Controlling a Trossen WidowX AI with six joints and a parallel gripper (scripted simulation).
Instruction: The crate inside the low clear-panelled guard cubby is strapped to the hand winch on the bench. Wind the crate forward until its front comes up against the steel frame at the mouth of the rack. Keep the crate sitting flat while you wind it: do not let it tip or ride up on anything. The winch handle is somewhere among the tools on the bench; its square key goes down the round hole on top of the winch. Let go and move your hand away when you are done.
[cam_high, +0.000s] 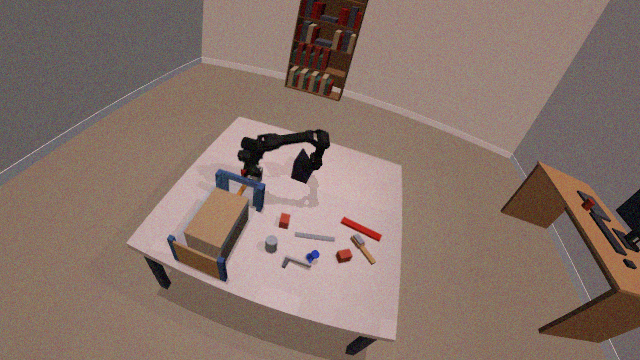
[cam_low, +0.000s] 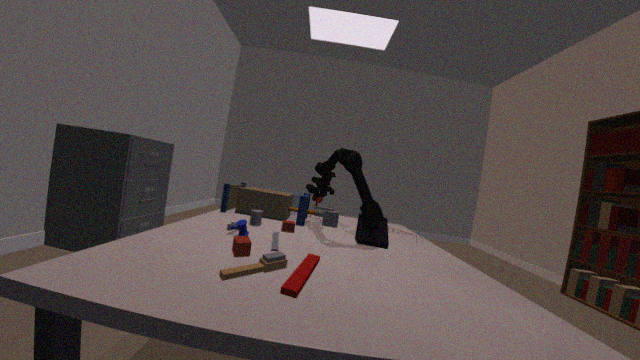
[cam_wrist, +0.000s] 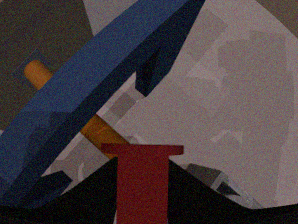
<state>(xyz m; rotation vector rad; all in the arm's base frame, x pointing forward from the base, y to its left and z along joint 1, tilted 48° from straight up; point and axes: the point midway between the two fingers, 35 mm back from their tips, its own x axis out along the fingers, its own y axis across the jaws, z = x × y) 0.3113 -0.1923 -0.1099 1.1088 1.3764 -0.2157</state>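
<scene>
The winch handle is 50 mm behind my gripper tip and 30 mm below it. Round my gripper tip: blue frame (50 mm ahead, 30 mm below, 10 mm to the left); then red knob (10 mm to the left, 10 mm behind); then grey winch (120 mm behind, 100 mm below, 20 mm to the right).
</scene>
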